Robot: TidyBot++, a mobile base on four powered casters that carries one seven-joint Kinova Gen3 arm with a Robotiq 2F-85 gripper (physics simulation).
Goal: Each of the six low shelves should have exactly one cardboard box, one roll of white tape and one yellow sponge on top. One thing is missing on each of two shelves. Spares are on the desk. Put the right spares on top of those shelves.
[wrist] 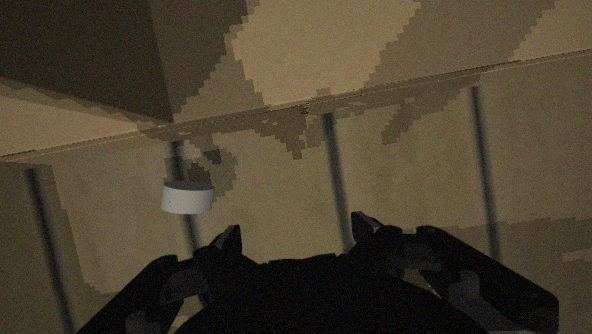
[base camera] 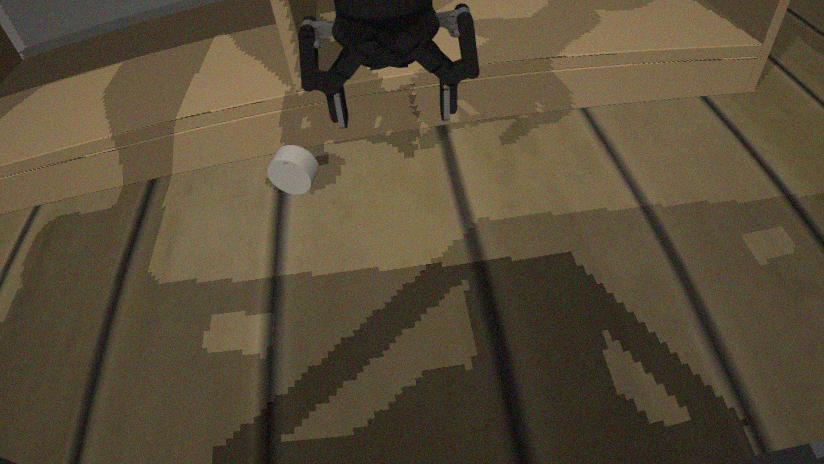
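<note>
A roll of white tape point(base camera: 292, 169) point(wrist: 187, 198) lies on the wooden floor close to the front of a low wooden shelf unit point(base camera: 663, 74). In the base camera view it is left of centre, below and to the left of the fingers. In the wrist view it is left of the left fingertip. My gripper point(base camera: 393, 122) point(wrist: 297, 230) is open, with nothing between its fingers. It hangs above the floor by the shelf's front edge, apart from the tape. No cardboard box, yellow sponge or desk shows in either view.
The shelf unit's front edge runs across the top of the base camera view, with an upright divider point(base camera: 286, 46) left of the gripper and a side panel point(base camera: 769, 46) at the right. A grey surface point(base camera: 115, 20) shows at the top left. Shadows cross the plank floor point(base camera: 369, 219).
</note>
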